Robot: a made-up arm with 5 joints.
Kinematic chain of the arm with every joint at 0, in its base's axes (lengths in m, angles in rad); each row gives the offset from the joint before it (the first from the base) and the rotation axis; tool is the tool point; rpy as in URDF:
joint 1: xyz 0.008 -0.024 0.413 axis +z
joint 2: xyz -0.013 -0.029 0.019 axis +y
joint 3: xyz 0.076 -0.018 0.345 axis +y
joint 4: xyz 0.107 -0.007 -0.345 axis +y
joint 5: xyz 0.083 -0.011 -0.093 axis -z
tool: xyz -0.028 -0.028 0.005 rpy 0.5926 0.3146 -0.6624
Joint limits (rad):
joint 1: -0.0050..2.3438
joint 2: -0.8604..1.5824
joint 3: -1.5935..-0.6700
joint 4: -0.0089..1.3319
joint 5: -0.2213..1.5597
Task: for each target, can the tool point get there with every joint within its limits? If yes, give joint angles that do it. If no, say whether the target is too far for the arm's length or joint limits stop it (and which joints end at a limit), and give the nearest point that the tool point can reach.
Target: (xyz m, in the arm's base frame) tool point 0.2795 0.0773 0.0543
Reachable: yes | joints 0.5306 1.1281 -0.7700 0.3821 1.1724
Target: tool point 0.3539 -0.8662 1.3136
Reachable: no: too far | nearest point 0.2716 -0.1238 1.1048 | short by 0.776 m
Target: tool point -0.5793 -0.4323 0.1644
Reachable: no: joint limits stop it (at a limit: joint 1, joint 2, joint 3, joint 4, joint 5) | nearest point 0.0238 -0.1225 0.0628 | short by 0.686 m
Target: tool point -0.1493 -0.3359 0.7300
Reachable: no: joint limits stop it (at a limit: joint 1, joint 2, joint 4) | nearest point 0.1884 -0.1118 0.8048 | short by 0.412 m
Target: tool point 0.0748 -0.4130 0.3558
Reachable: no: joint limits stop it (at a limit: joint 1, joint 3, joint 4) | nearest point 0.2652 -0.1235 0.1797 | short by 0.389 m
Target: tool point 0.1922 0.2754 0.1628
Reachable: yes | joints 1.1752 0.9208 -0.9201 1.2173 1.0507
